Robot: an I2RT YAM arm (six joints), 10 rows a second.
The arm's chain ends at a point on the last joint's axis. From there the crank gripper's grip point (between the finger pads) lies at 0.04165 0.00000 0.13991 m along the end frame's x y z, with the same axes.
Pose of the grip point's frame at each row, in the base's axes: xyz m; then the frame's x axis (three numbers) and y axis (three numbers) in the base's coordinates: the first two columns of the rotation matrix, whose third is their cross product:
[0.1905 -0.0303 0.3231 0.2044 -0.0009 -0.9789 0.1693 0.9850 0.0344]
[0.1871 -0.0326 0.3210 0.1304 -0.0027 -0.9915 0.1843 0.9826 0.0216]
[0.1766 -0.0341 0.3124 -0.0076 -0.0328 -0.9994 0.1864 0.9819 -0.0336]
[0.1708 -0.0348 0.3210 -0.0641 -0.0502 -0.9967 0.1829 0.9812 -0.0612]
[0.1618 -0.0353 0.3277 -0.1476 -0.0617 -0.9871 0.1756 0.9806 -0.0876]
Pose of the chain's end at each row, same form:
[0.0471 -0.0061 0.3357 0.2044 -0.0009 -0.9789 0.1693 0.9850 0.0344]
[0.0454 -0.0065 0.3443 0.1304 -0.0027 -0.9915 0.1843 0.9826 0.0216]
[0.0395 -0.0066 0.3542 -0.0076 -0.0328 -0.9994 0.1864 0.9819 -0.0336]
[0.0362 -0.0067 0.3700 -0.0641 -0.0502 -0.9967 0.1829 0.9812 -0.0612]
[0.0318 -0.0067 0.3875 -0.1476 -0.0617 -0.9871 0.1756 0.9806 -0.0876]

